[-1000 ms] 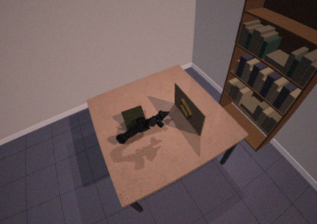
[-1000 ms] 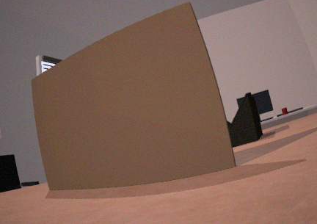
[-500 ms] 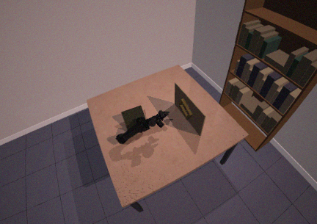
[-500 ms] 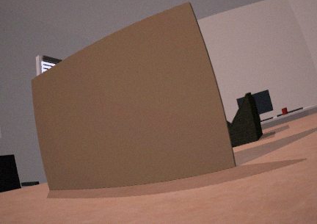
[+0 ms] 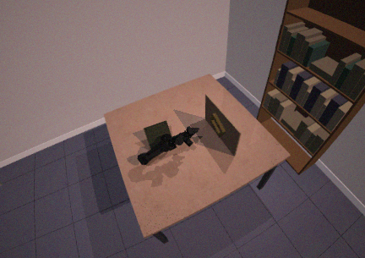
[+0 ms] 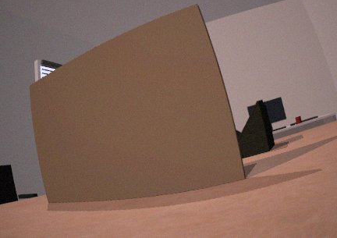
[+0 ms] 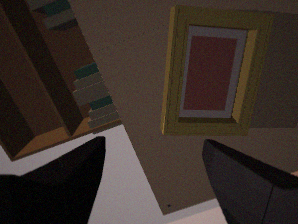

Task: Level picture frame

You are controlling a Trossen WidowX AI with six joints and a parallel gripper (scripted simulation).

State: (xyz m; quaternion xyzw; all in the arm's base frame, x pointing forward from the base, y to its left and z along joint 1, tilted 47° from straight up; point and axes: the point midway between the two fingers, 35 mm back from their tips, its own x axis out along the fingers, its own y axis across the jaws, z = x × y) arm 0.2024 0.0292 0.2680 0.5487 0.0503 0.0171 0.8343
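Right now the picture frame is 19 cm ahead of my gripper tip, 5 cm to the left of it and 9 cm below it. The rest, counted from my gripper tip: wall panel (21 cm ahead, 4 cm to the left, 10 cm below).
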